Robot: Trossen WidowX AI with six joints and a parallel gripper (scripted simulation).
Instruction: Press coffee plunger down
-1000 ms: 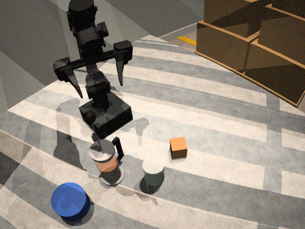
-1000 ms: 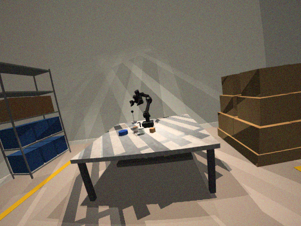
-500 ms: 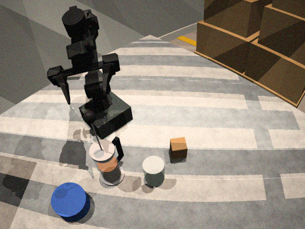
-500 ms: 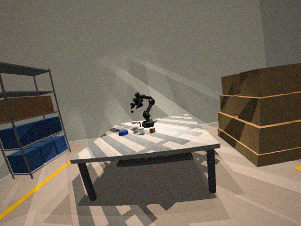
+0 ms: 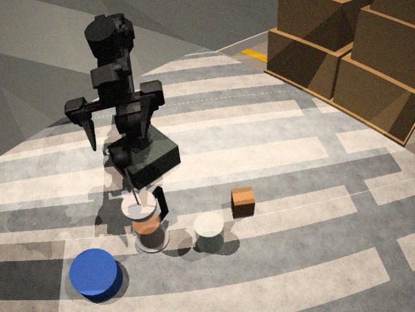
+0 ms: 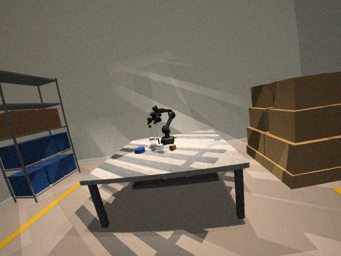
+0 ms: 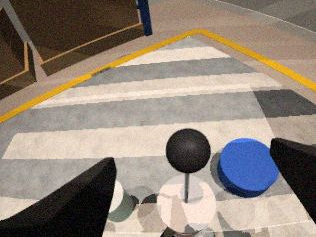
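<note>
Right now my gripper tip is 16 cm above the coffee press, 1 cm to the right of it and 1 cm short of it. Also, from my gripper tip: blue disc 27 cm below, 18 cm to the right.
</note>
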